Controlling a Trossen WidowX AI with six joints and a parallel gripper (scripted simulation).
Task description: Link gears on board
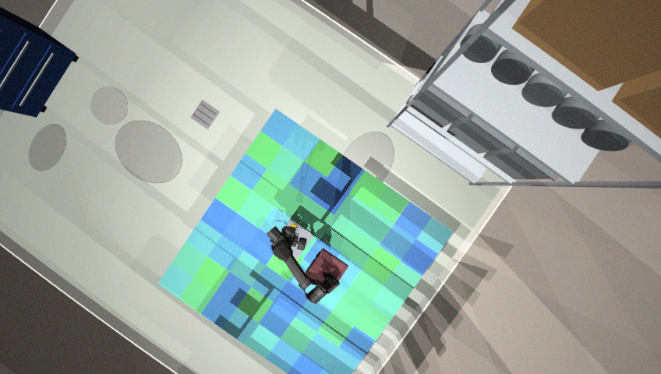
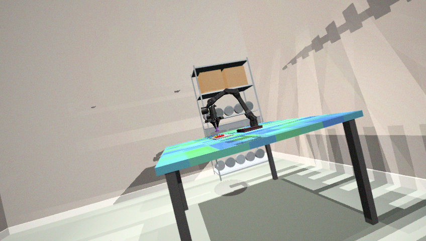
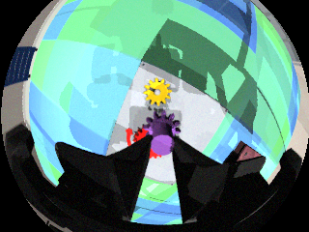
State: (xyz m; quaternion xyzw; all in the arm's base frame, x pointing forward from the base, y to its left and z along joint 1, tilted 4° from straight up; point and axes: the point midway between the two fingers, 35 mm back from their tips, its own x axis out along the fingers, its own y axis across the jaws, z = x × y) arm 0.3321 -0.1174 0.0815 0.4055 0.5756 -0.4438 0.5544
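Right now the red gear is 70 mm below my gripper tip and 50 mm to the left of it. Round my gripper tip: purple gear: 10 mm below.
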